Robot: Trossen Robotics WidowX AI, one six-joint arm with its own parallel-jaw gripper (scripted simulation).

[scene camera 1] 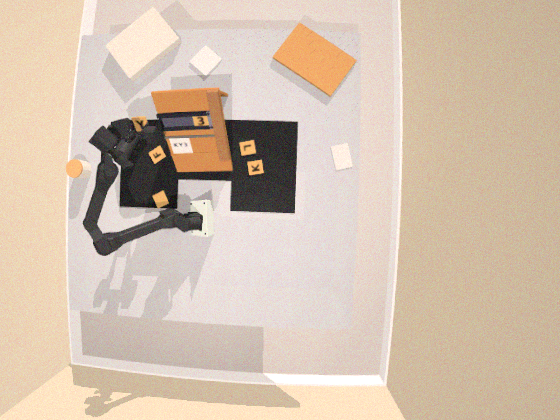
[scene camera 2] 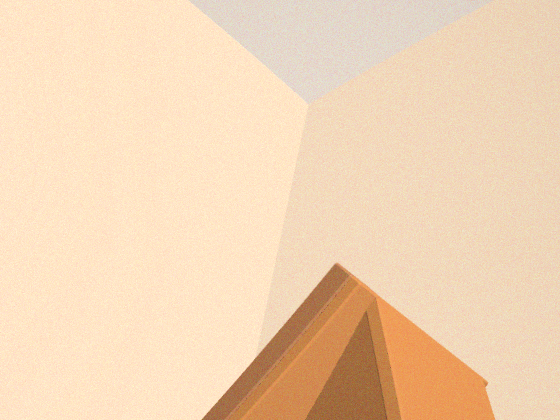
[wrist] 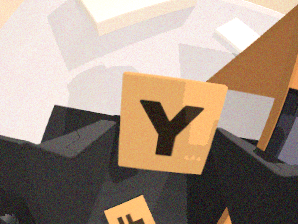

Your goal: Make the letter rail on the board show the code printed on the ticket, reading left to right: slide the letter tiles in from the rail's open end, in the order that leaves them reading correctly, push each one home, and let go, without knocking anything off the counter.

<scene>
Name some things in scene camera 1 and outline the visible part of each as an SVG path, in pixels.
My gripper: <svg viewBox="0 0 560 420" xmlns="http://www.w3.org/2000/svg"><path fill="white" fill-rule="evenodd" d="M107 127L110 133L117 137L117 143L126 142L133 147L133 154L137 153L135 148L141 146L141 139L146 138L148 144L159 144L161 141L157 127L150 126L149 123L144 125L140 132L133 131L135 125L130 123L129 118L113 121Z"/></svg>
An orange slab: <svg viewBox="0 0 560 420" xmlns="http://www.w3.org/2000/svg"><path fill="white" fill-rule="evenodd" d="M299 23L272 58L330 97L357 61L348 53L336 47L336 45Z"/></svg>
</scene>
